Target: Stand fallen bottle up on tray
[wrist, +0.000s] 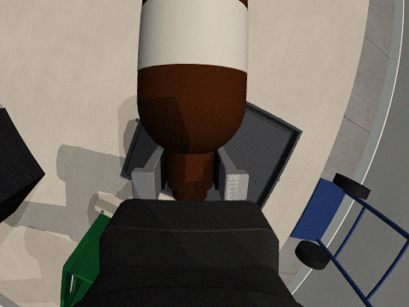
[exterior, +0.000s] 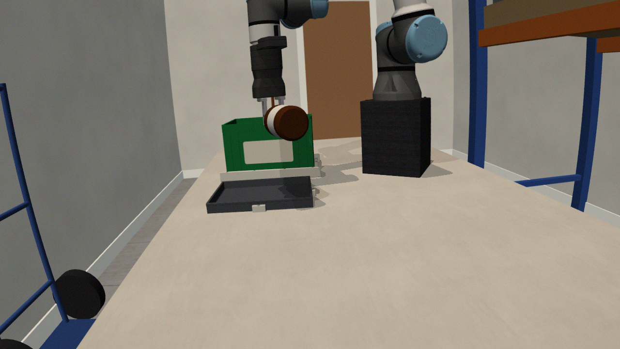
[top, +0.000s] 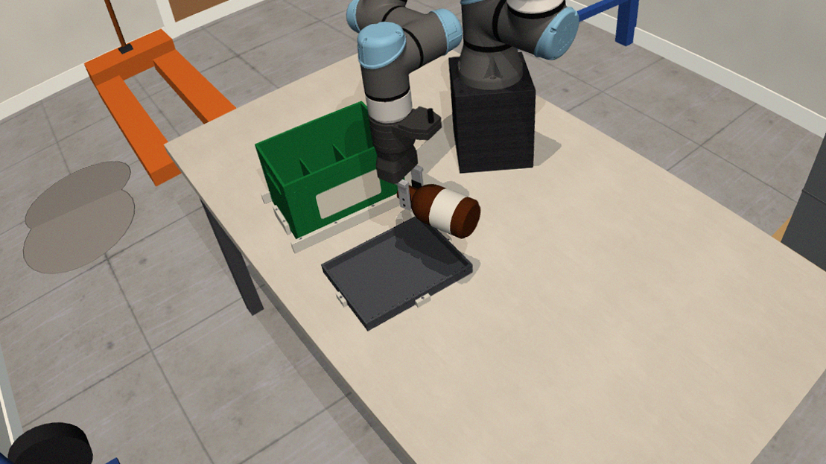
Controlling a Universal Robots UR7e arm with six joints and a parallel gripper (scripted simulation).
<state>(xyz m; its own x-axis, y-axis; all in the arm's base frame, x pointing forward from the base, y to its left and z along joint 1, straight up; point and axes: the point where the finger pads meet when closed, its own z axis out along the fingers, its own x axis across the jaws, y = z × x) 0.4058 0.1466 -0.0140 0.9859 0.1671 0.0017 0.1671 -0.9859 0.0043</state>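
My gripper is now 10 mm past the brown bottle, 50 mm to the right of it and 10 mm above it. Round my hand: green crate: 30 mm behind, 300 mm to the right, 120 mm below; then tray: 40 mm ahead, 30 mm to the right, 190 mm below.
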